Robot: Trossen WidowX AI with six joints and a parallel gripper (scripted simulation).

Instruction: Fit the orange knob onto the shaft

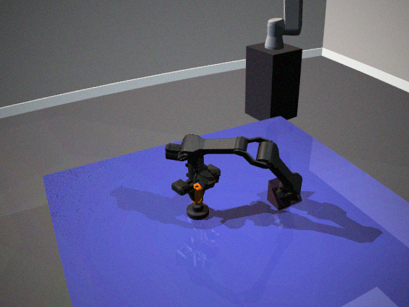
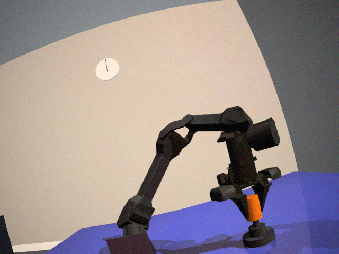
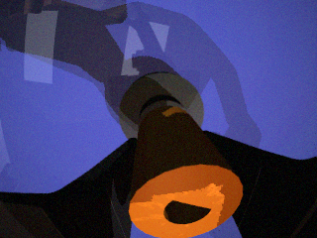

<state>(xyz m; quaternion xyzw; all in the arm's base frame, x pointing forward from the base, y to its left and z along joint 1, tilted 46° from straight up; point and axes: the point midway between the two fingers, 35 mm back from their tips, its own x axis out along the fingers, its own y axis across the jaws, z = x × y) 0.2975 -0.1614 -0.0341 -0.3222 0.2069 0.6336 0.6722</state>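
The dark round pedestal lies 40 mm below my gripper tip. Also, from my gripper tip: orange knob: 20 mm above.
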